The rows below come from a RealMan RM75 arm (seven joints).
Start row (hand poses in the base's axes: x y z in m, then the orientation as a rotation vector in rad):
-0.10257, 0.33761, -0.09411, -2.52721, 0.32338, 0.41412
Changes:
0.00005, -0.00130, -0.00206, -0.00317, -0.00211, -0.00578
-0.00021, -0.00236, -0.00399, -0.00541, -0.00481, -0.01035
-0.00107, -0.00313, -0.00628, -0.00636, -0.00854, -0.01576
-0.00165, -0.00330, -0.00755, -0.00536, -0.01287, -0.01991
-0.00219, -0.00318, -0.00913, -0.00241, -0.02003, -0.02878
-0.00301, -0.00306, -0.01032, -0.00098, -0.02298, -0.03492
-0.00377, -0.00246, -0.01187, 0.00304, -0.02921, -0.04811
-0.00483, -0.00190, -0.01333, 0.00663, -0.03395, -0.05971
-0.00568, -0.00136, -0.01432, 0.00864, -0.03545, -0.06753
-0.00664, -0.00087, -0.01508, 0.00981, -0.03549, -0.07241
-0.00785, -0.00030, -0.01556, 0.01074, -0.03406, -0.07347
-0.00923, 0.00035, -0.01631, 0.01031, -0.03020, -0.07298
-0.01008, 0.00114, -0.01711, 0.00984, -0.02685, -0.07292
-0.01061, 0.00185, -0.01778, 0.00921, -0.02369, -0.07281
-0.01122, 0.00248, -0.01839, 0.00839, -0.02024, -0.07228
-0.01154, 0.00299, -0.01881, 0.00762, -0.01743, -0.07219
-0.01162, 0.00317, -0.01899, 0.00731, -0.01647, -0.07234
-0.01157, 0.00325, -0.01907, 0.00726, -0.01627, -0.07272
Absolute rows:
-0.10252, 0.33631, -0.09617, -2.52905, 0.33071, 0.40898
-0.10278, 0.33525, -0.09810, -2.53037, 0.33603, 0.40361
-0.10364, 0.33448, -0.10039, -2.53031, 0.34165, 0.39669
-0.10422, 0.33431, -0.10166, -2.52876, 0.34488, 0.38961
-0.10476, 0.33443, -0.10324, -2.52433, 0.35235, 0.37724
-0.10558, 0.33455, -0.10443, -2.52159, 0.35846, 0.37120
-0.10634, 0.33515, -0.10598, -2.51470, 0.37128, 0.35845
-0.10740, 0.33571, -0.10744, -2.50843, 0.38278, 0.34819
-0.10825, 0.33625, -0.10843, -2.50437, 0.39128, 0.34341
-0.10921, 0.33674, -0.10919, -2.50180, 0.39695, 0.34156
-0.11042, 0.33731, -0.10967, -2.50043, 0.39853, 0.34303
-0.11180, 0.33796, -0.11042, -2.50055, 0.39953, 0.34809
-0.11265, 0.33875, -0.11122, -2.50064, 0.40088, 0.35232
-0.11318, 0.33946, -0.11189, -2.50091, 0.40215, 0.35633
-0.11379, 0.34009, -0.11250, -2.50145, 0.40306, 0.36085
-0.11411, 0.34060, -0.11292, -2.50189, 0.40426, 0.36440
-0.11419, 0.34078, -0.11310, -2.50203, 0.40490, 0.36553
-0.11414, 0.34086, -0.11318, -2.50194, 0.40547, 0.36564

